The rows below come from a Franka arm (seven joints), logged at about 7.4 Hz.
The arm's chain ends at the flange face. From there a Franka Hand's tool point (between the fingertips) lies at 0.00 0.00 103.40 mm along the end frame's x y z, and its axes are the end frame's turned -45 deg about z.
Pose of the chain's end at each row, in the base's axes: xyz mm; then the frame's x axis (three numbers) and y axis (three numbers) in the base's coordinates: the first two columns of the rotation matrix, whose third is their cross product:
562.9 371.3 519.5 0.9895 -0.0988 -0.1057 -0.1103 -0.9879 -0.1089
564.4 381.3 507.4 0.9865 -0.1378 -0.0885 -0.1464 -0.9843 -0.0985
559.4 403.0 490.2 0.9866 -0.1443 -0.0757 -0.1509 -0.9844 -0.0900
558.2 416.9 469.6 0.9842 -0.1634 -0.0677 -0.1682 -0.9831 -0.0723
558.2 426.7 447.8 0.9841 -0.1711 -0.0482 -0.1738 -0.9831 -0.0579
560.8 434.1 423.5 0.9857 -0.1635 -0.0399 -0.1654 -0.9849 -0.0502
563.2 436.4 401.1 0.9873 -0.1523 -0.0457 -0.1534 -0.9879 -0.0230
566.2 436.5 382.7 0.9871 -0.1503 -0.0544 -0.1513 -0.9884 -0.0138
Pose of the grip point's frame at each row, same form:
553.2 383.6 417.3 0.7777 0.6287 0.0023 0.6217 -0.7684 -0.1517
556.8 392.7 404.9 0.8011 0.5986 0.0071 0.5940 -0.7934 -0.1322
553.0 413.4 387.5 0.8043 0.5940 0.0101 0.5909 -0.7981 -0.1172
552.5 425.4 366.7 0.8149 0.5796 0.0033 0.5770 -0.8107 -0.0990
554.3 433.5 344.7 0.8188 0.5742 0.0069 0.5730 -0.8161 -0.0750
557.6 439.9 320.3 0.8140 0.5808 0.0073 0.5800 -0.8120 -0.0637
558.9 439.5 297.8 0.8066 0.5909 -0.0161 0.5897 -0.8062 -0.0486
560.9 438.8 279.5 0.8050 0.5926 -0.0287 0.5910 -0.8052 -0.0482

